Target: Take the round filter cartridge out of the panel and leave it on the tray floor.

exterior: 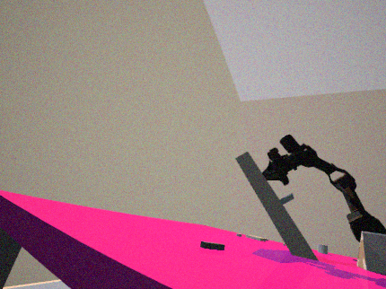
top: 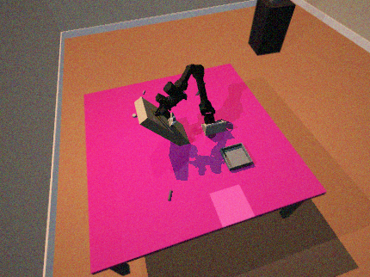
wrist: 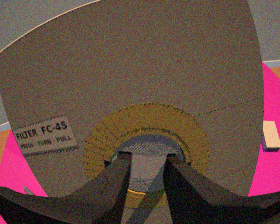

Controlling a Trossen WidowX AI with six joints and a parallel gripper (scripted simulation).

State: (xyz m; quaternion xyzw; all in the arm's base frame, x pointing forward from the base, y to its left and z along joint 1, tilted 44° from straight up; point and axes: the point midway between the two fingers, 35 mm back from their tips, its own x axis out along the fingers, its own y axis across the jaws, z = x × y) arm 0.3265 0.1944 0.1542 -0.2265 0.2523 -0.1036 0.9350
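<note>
Now: the tan service panel 8 cm below my gripper tip and 4 cm behind it. The rest, counted from my gripper tip: small dark stick 40 cm to the left, 25 cm below, 1 cm behind; then grey round filter cartridge 1 cm below, 1 cm ahead; then dark tray 46 cm behind, 24 cm to the left, 24 cm below.
</note>
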